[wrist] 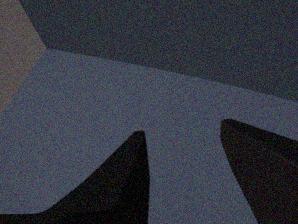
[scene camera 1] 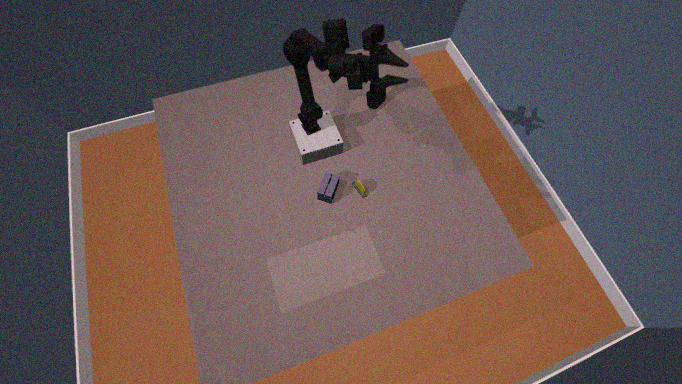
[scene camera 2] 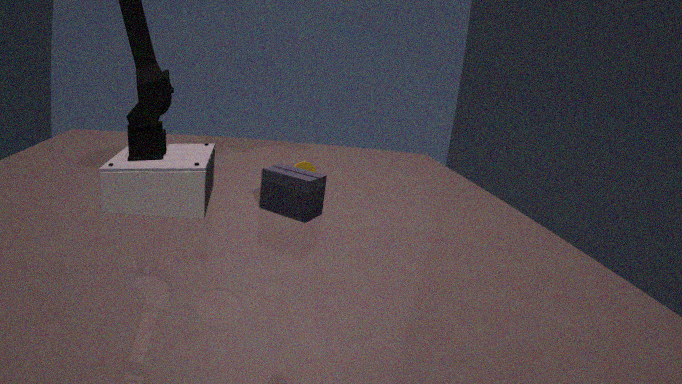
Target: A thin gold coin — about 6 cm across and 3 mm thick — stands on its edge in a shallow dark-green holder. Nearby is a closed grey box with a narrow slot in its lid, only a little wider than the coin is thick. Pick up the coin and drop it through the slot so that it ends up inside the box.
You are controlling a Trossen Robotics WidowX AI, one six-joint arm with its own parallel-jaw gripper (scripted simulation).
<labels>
my gripper: wrist; scene camera 1; not seen in scene camera 2 (out of frame)
same spot on my gripper: (wrist: 123,182) = (scene camera 1: 388,64)
</labels>
